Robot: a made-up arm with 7 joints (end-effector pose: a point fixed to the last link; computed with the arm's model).
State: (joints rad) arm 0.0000 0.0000 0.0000 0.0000 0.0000 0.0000 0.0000
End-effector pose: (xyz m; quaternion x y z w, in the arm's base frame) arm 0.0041 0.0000 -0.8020 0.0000 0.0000 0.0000 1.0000
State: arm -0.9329 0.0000 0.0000 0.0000 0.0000 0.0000 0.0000
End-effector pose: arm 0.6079 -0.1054 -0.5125 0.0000 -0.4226 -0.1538 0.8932
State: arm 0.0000 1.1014 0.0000 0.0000 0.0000 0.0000 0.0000
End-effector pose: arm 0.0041 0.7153 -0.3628 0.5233 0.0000 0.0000 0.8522
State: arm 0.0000 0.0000 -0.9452 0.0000 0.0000 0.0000 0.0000
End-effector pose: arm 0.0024 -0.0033 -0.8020 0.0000 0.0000 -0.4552 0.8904
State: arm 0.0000 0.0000 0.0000 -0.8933 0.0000 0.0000 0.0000
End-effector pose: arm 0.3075 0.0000 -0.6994 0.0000 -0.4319 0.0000 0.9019
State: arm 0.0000 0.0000 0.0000 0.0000 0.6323 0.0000 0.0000
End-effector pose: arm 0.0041 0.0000 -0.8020 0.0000 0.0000 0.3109 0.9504
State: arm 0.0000 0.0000 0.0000 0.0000 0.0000 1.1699 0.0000
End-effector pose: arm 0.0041 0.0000 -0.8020 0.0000 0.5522 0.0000 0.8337
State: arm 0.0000 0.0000 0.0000 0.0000 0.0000 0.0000 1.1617
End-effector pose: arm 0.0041 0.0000 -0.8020 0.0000 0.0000 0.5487 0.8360
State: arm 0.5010 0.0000 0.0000 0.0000 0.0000 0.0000 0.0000
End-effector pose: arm -0.3584 -0.0310 -0.7168 0.0000 0.2329 0.0848 0.9688
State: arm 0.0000 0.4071 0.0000 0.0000 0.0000 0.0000 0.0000
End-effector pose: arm 0.0041 0.3176 -0.7365 0.2021 0.0000 0.0000 0.9794
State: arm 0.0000 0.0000 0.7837 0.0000 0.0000 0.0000 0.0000
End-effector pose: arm 0.0029 0.0029 -0.8020 0.0000 0.0000 0.3819 0.9242
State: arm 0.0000 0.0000 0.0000 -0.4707 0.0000 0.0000 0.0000
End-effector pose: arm 0.1758 0.0000 -0.7822 0.0000 -0.2332 0.0000 0.9724
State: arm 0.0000 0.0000 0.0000 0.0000 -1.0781 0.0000 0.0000
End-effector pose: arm 0.0041 0.0000 -0.8020 0.0000 0.0000 -0.5133 0.8582
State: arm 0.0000 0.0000 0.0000 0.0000 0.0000 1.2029 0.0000
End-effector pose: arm 0.0041 0.0000 -0.8020 0.0000 0.5658 0.0000 0.8245
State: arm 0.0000 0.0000 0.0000 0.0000 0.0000 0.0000 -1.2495
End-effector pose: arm 0.0041 0.0000 -0.8020 0.0000 0.0000 -0.5849 0.8111
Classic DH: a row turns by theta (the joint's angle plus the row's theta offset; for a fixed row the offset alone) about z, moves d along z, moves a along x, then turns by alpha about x. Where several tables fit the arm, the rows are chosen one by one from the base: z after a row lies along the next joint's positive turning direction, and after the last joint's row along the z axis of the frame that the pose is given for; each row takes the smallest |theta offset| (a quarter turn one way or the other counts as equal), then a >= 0, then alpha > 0; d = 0 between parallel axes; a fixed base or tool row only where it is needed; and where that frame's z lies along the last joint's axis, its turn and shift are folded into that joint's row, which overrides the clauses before.
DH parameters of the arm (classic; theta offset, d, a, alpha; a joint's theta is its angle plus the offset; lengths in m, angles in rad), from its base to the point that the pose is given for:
base (fixed): 0 0 0 -1.2217
joint 1: 1.5708 0 0 1.5708
joint 2: 1.2217 0 0 -1.5708
joint 3: -1.5708 -0.434 0.0487 -1.5708
joint 4: 0 0 -0.0446 1.5708
joint 5: 0 -0.368 0 -1.5708
joint 6: 0 0 0 1.5708
joint 7: 0 0 0 0

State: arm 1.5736 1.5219 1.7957 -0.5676 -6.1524 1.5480 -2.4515
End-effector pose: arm -0.1099 0.7236 0.3133 -0.0262 0.6247 -0.2723 0.7313
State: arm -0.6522 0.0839 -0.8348 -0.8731 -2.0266 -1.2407 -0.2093
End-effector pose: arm 0.5382 -0.2498 -0.4854 0.0588 0.2496 0.8926 0.3708
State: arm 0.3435 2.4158 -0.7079 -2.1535 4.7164 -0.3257 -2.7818
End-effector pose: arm 0.2420 0.3949 -0.0498 0.1254 -0.0260 -0.0397 0.9910
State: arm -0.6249 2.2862 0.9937 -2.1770 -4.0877 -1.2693 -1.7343
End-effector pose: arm -0.0604 -0.0260 0.4534 -0.2751 0.8242 -0.0205 0.4946
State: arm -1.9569 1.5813 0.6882 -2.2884 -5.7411 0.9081 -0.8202
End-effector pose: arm -0.2311 0.2012 0.2885 -0.6481 0.7011 -0.1591 0.2511
